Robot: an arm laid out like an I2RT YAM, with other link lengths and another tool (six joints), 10 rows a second.
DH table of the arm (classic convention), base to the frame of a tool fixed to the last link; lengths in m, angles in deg. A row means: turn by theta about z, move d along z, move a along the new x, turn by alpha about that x. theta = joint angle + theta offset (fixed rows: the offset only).
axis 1: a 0.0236  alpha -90  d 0.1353  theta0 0
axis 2: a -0.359  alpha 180  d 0  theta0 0
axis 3: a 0.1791  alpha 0  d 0  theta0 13.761
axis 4: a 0.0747  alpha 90  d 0.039  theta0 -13.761
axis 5: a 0  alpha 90  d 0.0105  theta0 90
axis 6: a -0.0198  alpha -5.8  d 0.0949  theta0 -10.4
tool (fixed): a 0  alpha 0  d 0.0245  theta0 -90
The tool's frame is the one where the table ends.
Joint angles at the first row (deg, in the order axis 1, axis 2, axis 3, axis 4, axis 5, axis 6):
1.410 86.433 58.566 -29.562 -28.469 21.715
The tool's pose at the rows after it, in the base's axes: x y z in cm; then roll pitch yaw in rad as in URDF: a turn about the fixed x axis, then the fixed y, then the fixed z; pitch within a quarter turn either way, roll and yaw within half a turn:
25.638, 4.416, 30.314, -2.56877, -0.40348, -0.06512
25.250, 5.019, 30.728, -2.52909, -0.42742, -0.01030
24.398, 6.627, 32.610, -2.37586, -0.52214, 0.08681
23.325, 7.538, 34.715, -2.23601, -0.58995, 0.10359
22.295, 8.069, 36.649, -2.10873, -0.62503, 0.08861
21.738, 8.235, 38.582, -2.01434, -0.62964, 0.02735
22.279, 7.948, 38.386, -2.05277, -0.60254, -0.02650
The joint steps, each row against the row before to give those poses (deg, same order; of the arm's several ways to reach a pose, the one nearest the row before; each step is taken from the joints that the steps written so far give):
0.000 -0.001 0.000 0.109 -1.486 -2.447
-0.002 -0.020 0.000 0.022 -3.869 -2.757
0.001 -0.328 0.000 2.054 -11.891 -4.589
0.001 -1.465 0.065 1.968 -8.763 0.132
0.001 -1.618 0.000 2.296 -6.797 2.756
-0.002 -2.316 0.002 4.346 -2.821 7.362
0.022 -0.678 -0.001 0.504 4.481 3.148

